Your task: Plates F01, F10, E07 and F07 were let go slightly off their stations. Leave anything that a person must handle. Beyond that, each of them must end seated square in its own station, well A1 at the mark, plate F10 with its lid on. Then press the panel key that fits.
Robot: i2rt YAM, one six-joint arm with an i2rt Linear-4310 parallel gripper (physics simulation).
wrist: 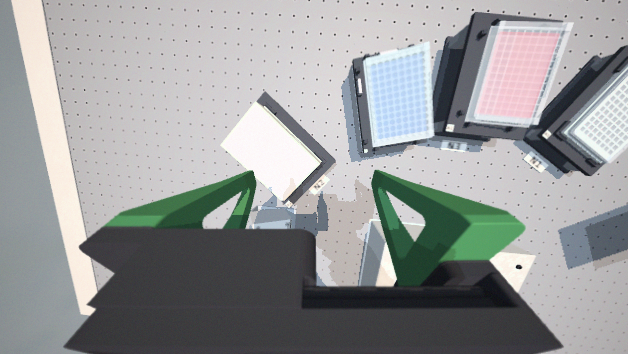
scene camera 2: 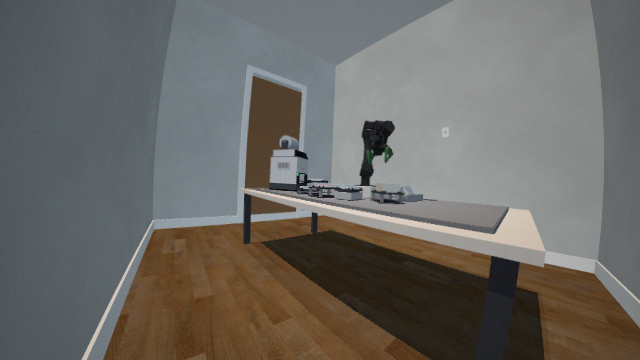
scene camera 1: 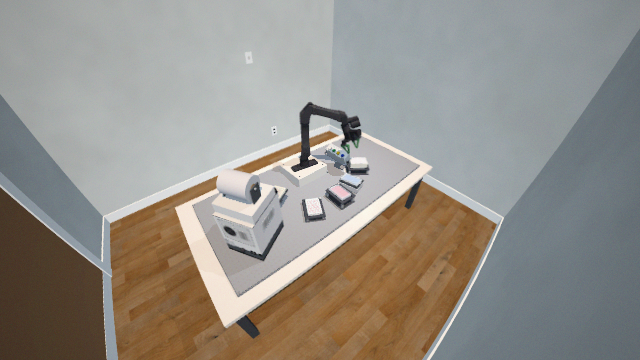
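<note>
My gripper [scene camera 1: 352, 148] [scene camera 2: 379, 160] [wrist: 313, 176] is open and empty, high above the mat near the white block and key panel. A tall white block-like plate [scene camera 1: 358, 162] [wrist: 270, 150] sits on a dark station, whose rim shows along the upper right in the wrist view. A blue plate [scene camera 1: 351, 180] [wrist: 400, 95] looks slightly turned on its station. A pink plate under a clear cover [scene camera 1: 340, 193] [wrist: 520, 75] looks slightly skewed too. A plate with pale wells [scene camera 1: 313, 207] [wrist: 605, 120] is cut off in the wrist view. Plate codes are unreadable. The key panel [scene camera 1: 338, 154] has green, yellow and blue keys.
A large white machine [scene camera 1: 247, 215] [scene camera 2: 288, 170] stands at the table's other end, with a small tray-like part [scene camera 1: 282, 195] beside it. The arm's pale base [scene camera 1: 305, 173] [wrist: 515, 265] stands between machine and panel. The table edge [scene camera 1: 215, 300] [wrist: 42, 125] surrounds the perforated grey mat.
</note>
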